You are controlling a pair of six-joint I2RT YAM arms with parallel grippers.
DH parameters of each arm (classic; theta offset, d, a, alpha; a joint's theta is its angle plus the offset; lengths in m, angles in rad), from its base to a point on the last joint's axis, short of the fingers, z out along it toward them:
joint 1: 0 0.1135 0.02 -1.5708
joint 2: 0 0 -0.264 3.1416
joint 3: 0.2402 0 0.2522 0
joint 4: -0.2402 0 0.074 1.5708
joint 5: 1.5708 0 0 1.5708
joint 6: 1.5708 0.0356 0 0
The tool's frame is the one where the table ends.
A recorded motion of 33 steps. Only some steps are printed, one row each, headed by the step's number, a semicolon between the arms.
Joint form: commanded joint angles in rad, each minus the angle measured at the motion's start. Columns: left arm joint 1, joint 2, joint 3, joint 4, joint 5, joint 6; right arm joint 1, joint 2, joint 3, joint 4, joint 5, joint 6.
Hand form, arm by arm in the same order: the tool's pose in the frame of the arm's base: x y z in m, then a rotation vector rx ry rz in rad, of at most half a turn. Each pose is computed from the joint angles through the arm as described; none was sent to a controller.
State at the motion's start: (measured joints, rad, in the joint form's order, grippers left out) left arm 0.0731 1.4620 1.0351 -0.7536 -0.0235 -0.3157; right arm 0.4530 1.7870 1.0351 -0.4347 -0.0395 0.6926
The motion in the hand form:
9: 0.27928 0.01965 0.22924 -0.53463 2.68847 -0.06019; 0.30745 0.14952 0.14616 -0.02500 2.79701 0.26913
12: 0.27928 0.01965 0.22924 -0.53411 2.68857 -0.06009; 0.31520 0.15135 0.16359 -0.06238 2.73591 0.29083
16: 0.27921 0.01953 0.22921 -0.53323 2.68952 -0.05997; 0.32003 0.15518 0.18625 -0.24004 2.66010 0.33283
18: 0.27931 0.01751 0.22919 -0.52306 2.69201 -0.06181; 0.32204 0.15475 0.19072 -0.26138 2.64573 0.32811
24: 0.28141 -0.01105 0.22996 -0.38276 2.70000 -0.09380; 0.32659 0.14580 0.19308 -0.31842 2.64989 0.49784
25: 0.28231 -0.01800 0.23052 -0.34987 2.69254 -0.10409; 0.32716 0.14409 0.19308 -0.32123 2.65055 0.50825
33: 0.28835 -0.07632 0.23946 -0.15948 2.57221 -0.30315; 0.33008 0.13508 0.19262 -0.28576 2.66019 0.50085
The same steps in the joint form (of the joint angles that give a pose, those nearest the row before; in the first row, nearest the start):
9: -0.0038 -0.0088 -0.0038 0.0069 0.0160 -0.0061; -0.0034 0.0157 0.0198 -0.0069 0.0099 -0.2552
12: -0.0038 -0.0088 -0.0038 0.0069 0.0160 -0.0057; -0.0084 -0.0049 0.0599 -0.0073 0.0095 -0.2869
16: -0.0042 -0.0088 -0.0038 0.0061 0.0160 -0.0054; -0.0084 -0.0362 0.1049 -0.0168 -0.0294 -0.4101
18: -0.0114 -0.0088 -0.0038 0.0057 0.0160 -0.0050; -0.0118 -0.0393 0.1179 -0.0225 -0.0286 -0.4303
24: -0.1133 -0.0088 -0.0038 0.0232 0.0160 -0.0046; -0.0549 -0.0397 0.1240 -0.0267 -0.1816 -0.4746
25: -0.1377 -0.0088 -0.0038 0.0359 0.0160 -0.0057; -0.0610 -0.0397 0.1240 -0.0283 -0.1926 -0.4799
33: -0.3265 -0.0088 -0.0027 0.1957 0.0679 -0.0751; -0.0877 -0.0397 0.1240 -0.0370 -0.1949 -0.4799

